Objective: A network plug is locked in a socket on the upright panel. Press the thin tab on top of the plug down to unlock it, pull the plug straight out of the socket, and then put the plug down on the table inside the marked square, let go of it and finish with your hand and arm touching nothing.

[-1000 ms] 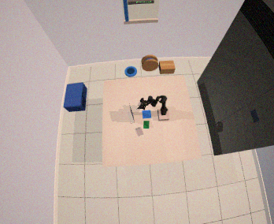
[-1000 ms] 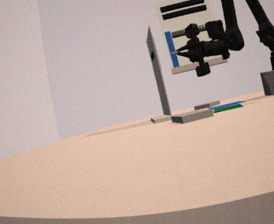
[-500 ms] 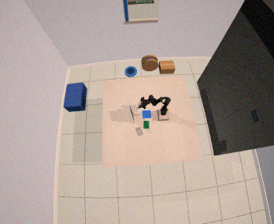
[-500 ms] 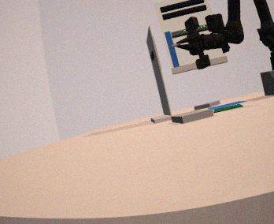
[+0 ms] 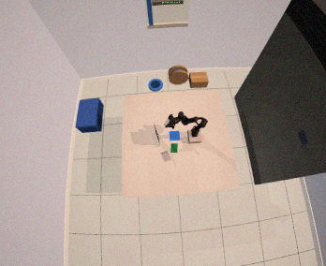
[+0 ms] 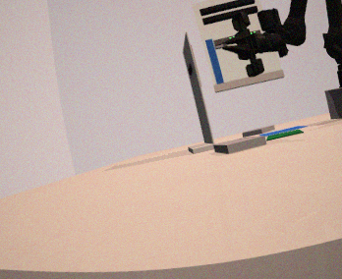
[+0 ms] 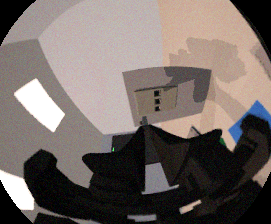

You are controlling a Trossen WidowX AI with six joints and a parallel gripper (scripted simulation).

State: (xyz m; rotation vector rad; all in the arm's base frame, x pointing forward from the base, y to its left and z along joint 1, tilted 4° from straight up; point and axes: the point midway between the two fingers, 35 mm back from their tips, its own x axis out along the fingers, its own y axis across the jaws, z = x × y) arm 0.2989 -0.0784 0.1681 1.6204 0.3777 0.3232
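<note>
Right now my gripper tip is 100 mm past the blue square mark, 10 mm to the right of it and 260 mm above it. The rest, counted from my gripper tip: upright grey panel (100 mm ahead, 20 mm to the left, 130 mm below); then green patch (70 mm behind, 160 mm to the left, 260 mm below); then network plug (10 mm ahead).
</note>
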